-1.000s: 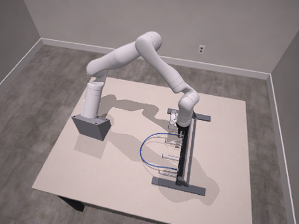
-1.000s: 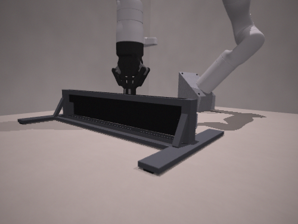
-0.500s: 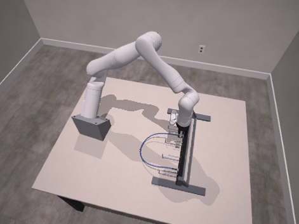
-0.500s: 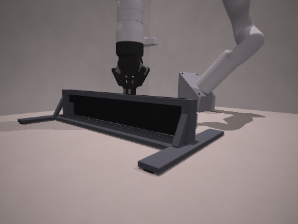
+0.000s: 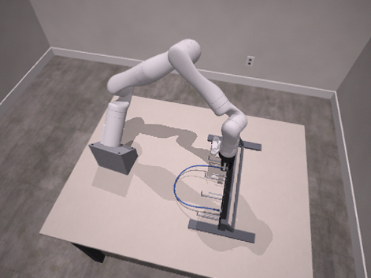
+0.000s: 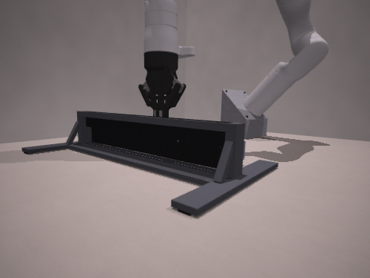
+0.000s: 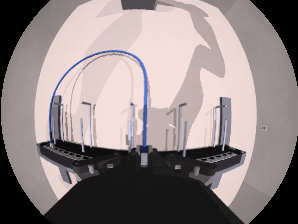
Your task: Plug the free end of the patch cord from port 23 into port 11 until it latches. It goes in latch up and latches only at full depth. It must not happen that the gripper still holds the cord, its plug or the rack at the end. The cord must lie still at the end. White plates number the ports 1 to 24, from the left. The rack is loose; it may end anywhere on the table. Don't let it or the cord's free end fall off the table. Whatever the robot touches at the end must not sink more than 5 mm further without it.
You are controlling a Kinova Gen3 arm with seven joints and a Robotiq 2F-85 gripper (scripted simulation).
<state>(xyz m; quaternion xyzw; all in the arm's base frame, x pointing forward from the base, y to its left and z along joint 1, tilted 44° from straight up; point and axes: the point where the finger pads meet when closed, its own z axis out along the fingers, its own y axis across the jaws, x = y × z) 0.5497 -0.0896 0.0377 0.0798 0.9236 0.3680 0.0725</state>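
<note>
The plug is 10 mm ahead of my hand and 10 mm below it.
</note>
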